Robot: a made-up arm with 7 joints.
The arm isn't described. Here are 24 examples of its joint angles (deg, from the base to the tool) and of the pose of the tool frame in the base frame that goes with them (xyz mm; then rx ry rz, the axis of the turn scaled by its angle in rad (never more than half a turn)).
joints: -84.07 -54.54 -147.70 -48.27 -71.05 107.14 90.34
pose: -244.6 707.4 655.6 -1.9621 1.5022 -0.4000
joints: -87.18 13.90 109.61 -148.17 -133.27 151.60 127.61
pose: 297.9 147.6 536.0 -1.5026 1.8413 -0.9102
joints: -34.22 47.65 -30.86 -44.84 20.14 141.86 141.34
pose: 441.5 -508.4 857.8 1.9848 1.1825 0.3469
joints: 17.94 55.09 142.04 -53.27 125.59 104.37 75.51
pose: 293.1 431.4 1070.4 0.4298 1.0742 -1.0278
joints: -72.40 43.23 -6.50 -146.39 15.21 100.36 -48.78
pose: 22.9 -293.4 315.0 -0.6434 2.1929 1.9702
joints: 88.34 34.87 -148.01 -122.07 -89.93 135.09 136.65
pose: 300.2 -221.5 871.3 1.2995 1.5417 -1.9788
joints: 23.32 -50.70 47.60 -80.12 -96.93 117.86 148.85
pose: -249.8 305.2 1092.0 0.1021 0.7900 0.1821
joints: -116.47 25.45 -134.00 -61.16 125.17 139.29 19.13
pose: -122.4 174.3 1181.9 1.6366 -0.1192 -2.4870
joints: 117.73 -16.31 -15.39 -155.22 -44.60 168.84 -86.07
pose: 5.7 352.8 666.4 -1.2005 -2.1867 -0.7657
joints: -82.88 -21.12 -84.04 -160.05 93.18 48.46 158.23
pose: -274.9 -52.3 496.9 0.1649 -0.5863 2.9467
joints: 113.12 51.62 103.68 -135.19 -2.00 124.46 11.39
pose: -370.9 -109.0 665.7 1.5418 1.9991 -0.0936
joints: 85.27 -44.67 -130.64 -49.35 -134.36 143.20 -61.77
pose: 211.1 -577.0 797.3 1.1777 -0.3487 0.6674
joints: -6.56 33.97 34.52 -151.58 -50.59 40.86 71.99
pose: 251.7 118.3 346.3 0.6318 -0.4720 1.1948
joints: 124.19 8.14 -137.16 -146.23 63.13 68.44 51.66
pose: 421.4 -82.4 615.8 -0.1020 -1.6900 -1.4975
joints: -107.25 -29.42 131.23 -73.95 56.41 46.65 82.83
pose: 501.4 414.2 833.9 0.5360 -1.8735 -0.2587
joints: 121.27 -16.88 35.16 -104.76 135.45 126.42 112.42
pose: -340.0 257.4 915.3 0.4365 -0.7577 0.0232
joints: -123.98 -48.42 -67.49 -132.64 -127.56 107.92 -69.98
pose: -299.7 252.1 717.2 0.1675 -1.8693 -1.4073
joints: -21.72 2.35 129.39 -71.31 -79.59 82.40 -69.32
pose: -41.1 419.1 1050.9 1.9727 0.9599 2.1022
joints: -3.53 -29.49 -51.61 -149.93 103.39 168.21 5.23
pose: 100.1 -330.0 660.5 1.5376 1.6150 0.7248
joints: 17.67 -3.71 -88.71 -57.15 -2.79 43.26 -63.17
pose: 54.8 -344.6 1100.8 1.5694 -2.5704 -0.1450
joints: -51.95 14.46 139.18 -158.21 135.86 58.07 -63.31
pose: 92.4 309.2 574.3 -1.0689 0.3392 2.7342
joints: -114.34 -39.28 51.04 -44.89 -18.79 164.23 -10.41
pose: 313.5 183.6 1146.7 0.4530 -0.6282 2.9895
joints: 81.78 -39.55 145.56 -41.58 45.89 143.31 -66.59
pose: -255.4 -482.7 926.9 -0.0489 -2.1076 1.4569
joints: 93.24 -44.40 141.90 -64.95 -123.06 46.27 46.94
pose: -271.6 -556.0 725.4 -0.7576 0.3299 0.2311
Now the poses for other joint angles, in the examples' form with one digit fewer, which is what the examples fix.
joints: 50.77 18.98 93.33 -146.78 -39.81 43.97 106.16
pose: -211 263 497 -1.438 0.768 -2.192
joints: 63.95 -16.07 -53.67 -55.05 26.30 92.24 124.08
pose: 346 -119 1209 0.642 2.528 1.508
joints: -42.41 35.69 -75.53 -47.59 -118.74 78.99 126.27
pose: 68 -528 1034 -1.001 0.787 2.282
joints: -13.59 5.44 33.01 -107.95 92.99 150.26 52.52
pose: 550 64 792 0.538 2.297 1.722
